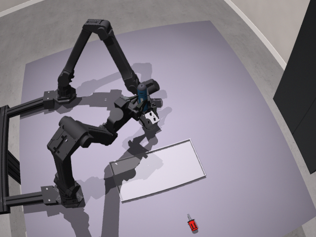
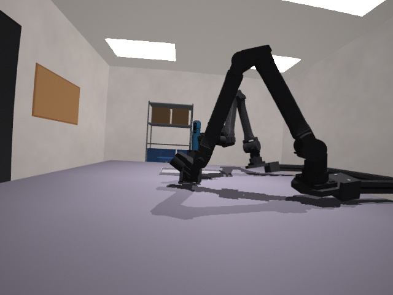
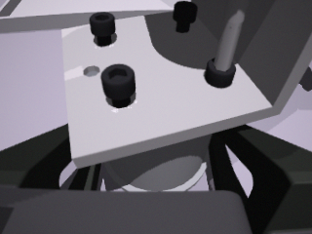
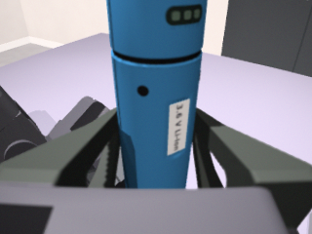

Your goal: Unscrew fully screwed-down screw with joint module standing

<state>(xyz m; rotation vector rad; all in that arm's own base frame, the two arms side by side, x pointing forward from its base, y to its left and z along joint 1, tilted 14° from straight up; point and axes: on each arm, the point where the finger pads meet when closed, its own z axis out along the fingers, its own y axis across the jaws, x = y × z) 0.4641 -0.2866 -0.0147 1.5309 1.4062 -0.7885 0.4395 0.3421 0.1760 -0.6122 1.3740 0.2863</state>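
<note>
The joint module body is 10 mm above my left hand. From my left hand the other things lie so: white tray (20 mm behind, 260 mm to the right, 20 mm below); then white bracket (50 mm above); then red hand screwdriver (80 mm ahead, 570 mm to the right, 10 mm below).
</note>
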